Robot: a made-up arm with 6 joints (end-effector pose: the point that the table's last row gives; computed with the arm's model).
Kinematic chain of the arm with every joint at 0, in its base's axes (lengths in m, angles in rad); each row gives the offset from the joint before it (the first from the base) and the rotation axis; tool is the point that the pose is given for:
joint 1: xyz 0 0 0.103 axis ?
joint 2: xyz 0 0.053 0 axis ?
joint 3: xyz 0 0 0.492 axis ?
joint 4: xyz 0 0 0.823 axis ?
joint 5: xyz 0 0 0 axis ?
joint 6: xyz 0 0 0.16 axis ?
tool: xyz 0 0 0
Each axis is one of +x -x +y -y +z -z.
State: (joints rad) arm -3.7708 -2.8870 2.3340 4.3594 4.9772 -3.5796
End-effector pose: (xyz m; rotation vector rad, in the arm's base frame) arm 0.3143 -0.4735 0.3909 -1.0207 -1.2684 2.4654
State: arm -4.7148 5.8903 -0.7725 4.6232 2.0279 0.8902
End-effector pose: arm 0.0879 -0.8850 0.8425 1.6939 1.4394 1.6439
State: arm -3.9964 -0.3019 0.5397 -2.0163 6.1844 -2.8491
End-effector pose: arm -0.1109 0.0250 1.5257 0.2652 -0.2896 -2.5442
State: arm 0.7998 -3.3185 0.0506 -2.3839 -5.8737 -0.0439
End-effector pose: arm 0.1708 0.1891 -1.3375 -2.9598 -0.1004 -0.7583
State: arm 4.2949 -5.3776 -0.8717 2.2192 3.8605 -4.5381
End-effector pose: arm -0.2207 -0.4212 1.1067 -1.7953 -1.9193 0.7795
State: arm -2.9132 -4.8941 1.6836 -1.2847 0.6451 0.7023
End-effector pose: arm -0.5176 -0.0800 -0.7585 -2.3433 -0.9752 -0.2919
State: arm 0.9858 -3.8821 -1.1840 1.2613 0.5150 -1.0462
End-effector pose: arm 0.5796 1.1070 0.0506 -0.9893 1.1803 1.2782
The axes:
joint 1: +z
joint 2: +y
joint 3: +y
joint 4: +z
joint 5: +y
joint 6: +z

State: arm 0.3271 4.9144 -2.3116 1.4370 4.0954 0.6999
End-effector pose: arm -0.0629 -0.1019 -0.4163 0.9755 0.1451 -0.1232
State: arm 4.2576 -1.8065 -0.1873 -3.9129 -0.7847 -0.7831
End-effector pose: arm 0.5766 1.2379 -0.3223 -1.3996 0.0123 0.1290
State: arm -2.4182 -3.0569 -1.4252 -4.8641 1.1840 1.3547
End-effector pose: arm -0.4776 -0.6879 -0.6107 1.6904 -1.0871 1.2981
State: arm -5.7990 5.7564 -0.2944 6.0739 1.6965 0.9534
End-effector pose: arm -0.6548 -0.3217 1.1890 0.4338 0.8620 1.2680
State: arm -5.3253 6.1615 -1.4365 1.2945 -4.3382 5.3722
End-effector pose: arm -0.6344 -0.5608 0.6416 -1.0262 -0.8324 -0.1942
